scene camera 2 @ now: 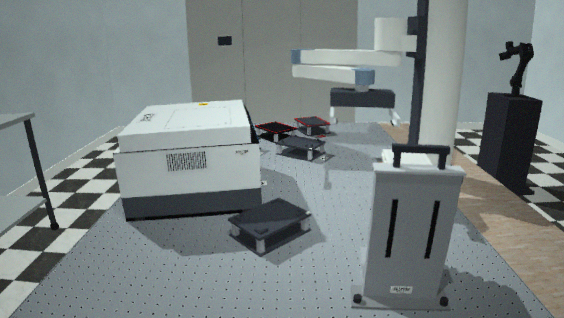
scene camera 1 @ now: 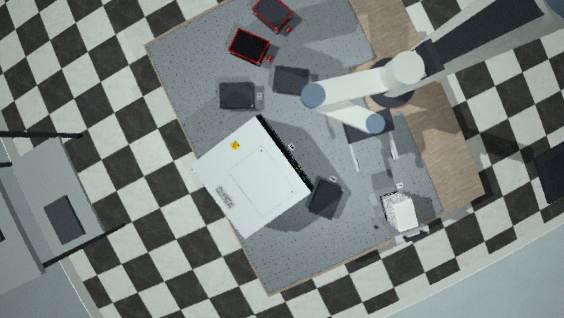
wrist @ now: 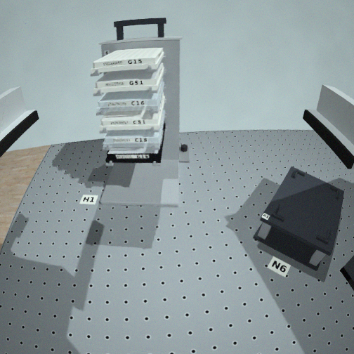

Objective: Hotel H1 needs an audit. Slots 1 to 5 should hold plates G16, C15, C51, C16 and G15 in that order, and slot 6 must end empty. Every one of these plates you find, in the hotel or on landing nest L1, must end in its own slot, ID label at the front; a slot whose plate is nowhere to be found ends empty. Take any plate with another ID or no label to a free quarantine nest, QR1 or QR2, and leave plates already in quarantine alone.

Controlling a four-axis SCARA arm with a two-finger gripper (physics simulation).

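Hotel H1 stands at the table's edge. In the wrist view its labelled fronts face the camera: from top to bottom plate G15, plate G51, plate C16, plate C51, plate C15, and lowest a dark front with a white label that looks like G1 and a blurred last digit. My gripper is open and empty, raised above the table in front of the hotel. Two red-rimmed quarantine nests stand at the far end; the second looks blacker inside. L1's label is unreadable.
Nest N6 stands beside the large white instrument. Two dark nests stand beyond it, with no plate visible on them. The arm's column rises at the right side.
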